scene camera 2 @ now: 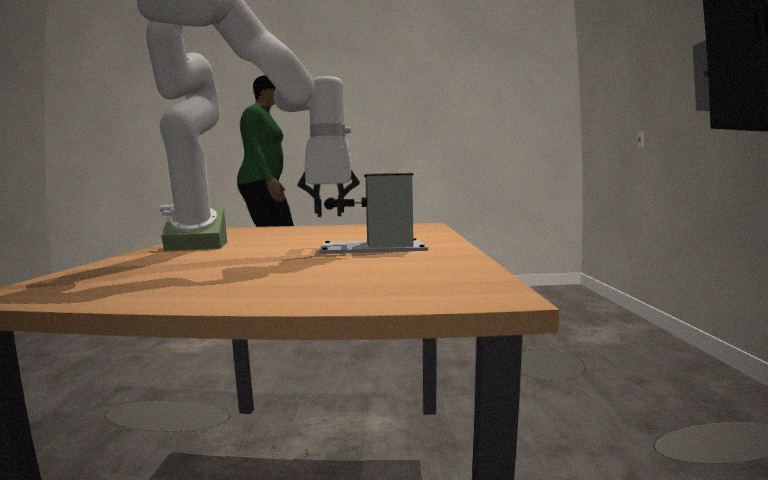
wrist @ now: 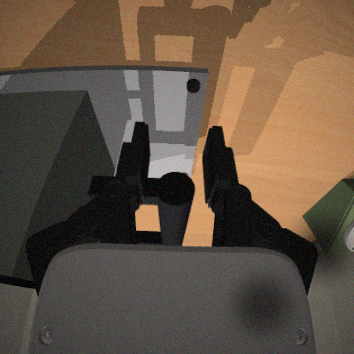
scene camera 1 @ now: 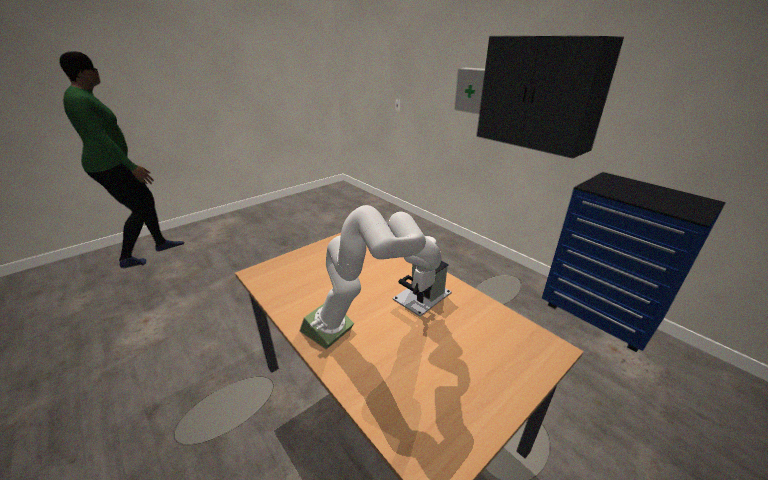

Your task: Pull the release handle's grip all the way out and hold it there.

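The release handle's black grip (scene camera 1: 405, 280) (scene camera 2: 330, 203) (wrist: 175, 210) is a bar on side arms, standing out from a grey-green housing (scene camera 2: 390, 210) (wrist: 42, 150). In the scene camera 2 view a short pale rod (scene camera 2: 357, 202) shows between the handle and the housing. My gripper (scene camera 1: 420, 296) (scene camera 2: 329, 212) (wrist: 177, 139) points down and is partly open. Its fingers stand on either side of the grip, one on the housing side and one on the outer side. In the wrist view a gap shows between the grip and the outer finger. The grip's near end is hidden by the gripper body.
The housing stands on a grey metal base plate (scene camera 1: 403, 302) (scene camera 2: 420, 247) (wrist: 200, 102) with dark bolts, on the wooden table (scene camera 1: 509, 362) (scene camera 2: 396, 288). The arm's green base block (scene camera 1: 327, 337) (scene camera 2: 192, 241) (wrist: 327, 212) is on the same table. A person in green (scene camera 1: 96, 130) (scene camera 2: 260, 147) stands beyond the table.
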